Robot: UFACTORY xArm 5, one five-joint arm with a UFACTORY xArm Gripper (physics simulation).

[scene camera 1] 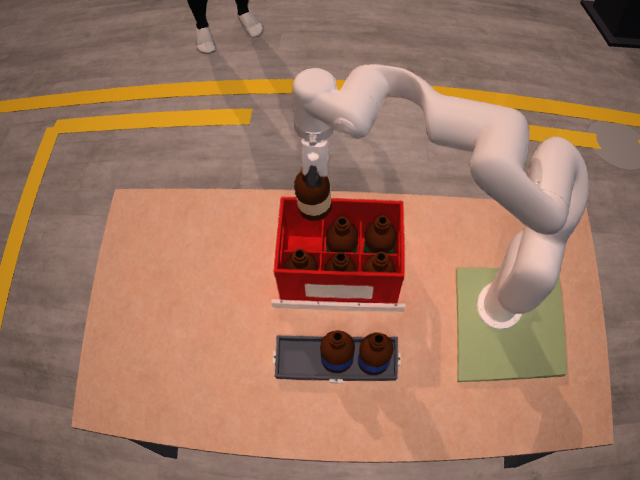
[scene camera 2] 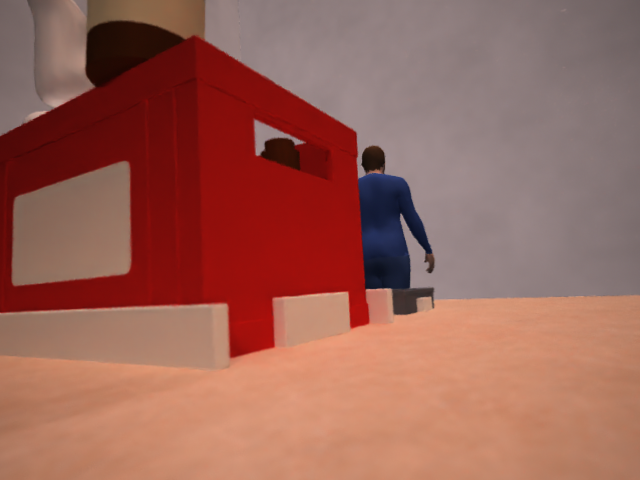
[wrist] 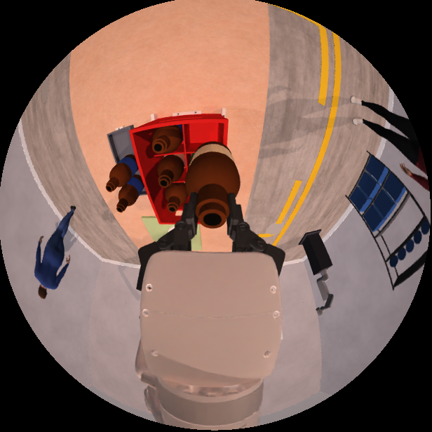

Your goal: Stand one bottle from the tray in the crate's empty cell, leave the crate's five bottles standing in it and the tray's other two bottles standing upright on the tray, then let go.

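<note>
My gripper is shut on the neck of a brown bottle with a cream label. The bottle hangs about upright at the back left of the red crate. In scene camera 2 the crate's rim hides part of its base. The crate's empty cell is the back left one. Brown bottles, including one at the back middle and one at the back right, stand in the other cells. Two blue-labelled bottles stand upright on the grey tray.
A white strip lies along the crate's front, between crate and tray; more white blocks sit at its base. The arm stands on a green mat at the right. A person in blue stands beyond the table.
</note>
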